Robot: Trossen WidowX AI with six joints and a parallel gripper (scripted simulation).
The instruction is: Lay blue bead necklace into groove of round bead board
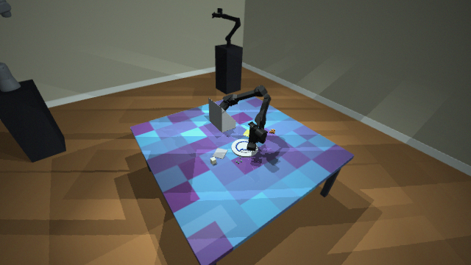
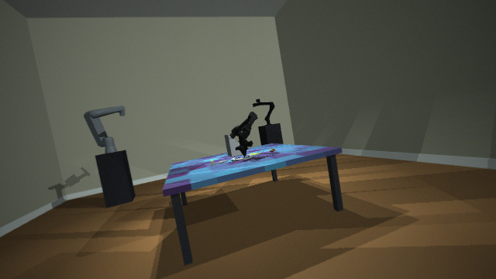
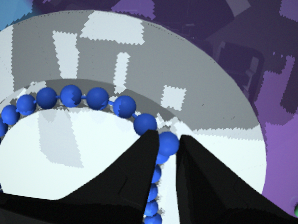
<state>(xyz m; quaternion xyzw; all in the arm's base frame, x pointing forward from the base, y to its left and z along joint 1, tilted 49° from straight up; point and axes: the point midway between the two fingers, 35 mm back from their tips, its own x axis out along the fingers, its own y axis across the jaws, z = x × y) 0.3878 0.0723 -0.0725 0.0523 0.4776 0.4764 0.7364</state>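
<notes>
Now: the round white bead board 6 cm behind my gripper tip, 1 cm to the right of it and 1 cm below it. The rest, counted from my gripper tip: cream cube 8 cm behind, 28 cm to the right, 1 cm below; yellow patch 16 cm behind, 15 cm to the left, 2 cm below; flat grey square 13 cm behind, 19 cm to the right, 2 cm below.
</notes>
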